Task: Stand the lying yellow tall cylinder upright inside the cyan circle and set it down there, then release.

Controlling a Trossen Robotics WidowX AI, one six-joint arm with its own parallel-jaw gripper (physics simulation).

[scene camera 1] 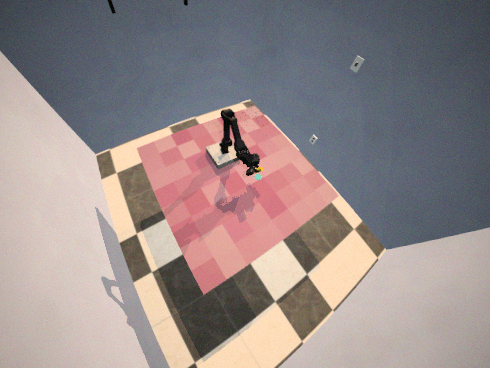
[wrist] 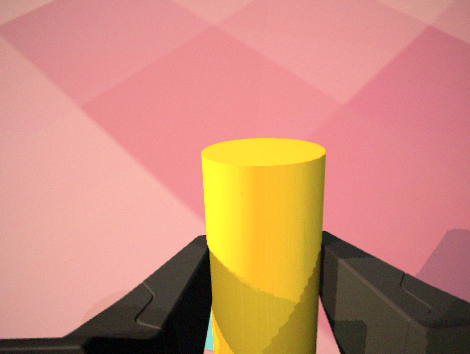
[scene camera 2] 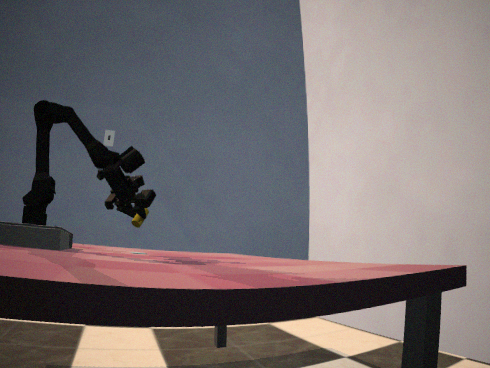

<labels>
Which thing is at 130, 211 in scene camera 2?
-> My gripper.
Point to a yellow tall cylinder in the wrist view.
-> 263, 197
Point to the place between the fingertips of my gripper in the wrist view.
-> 261, 246
</labels>
